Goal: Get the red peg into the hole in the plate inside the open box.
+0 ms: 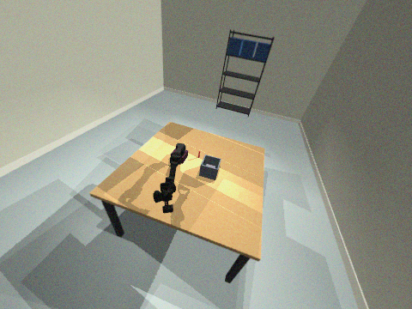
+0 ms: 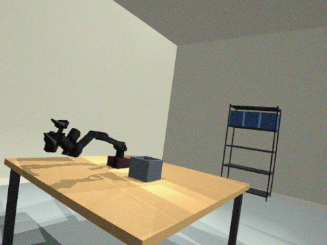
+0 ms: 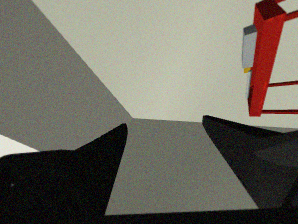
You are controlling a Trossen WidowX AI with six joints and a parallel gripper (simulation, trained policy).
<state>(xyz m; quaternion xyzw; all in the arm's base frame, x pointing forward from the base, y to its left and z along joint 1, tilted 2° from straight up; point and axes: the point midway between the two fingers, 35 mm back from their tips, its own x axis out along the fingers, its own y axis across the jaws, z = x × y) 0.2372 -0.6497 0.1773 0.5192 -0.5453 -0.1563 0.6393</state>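
My gripper tip is 800 mm to the right of the red peg, 250 mm above it and 100 mm past it. Also, from my gripper tip: plate (640 mm to the left, 250 mm below, 80 mm ahead).
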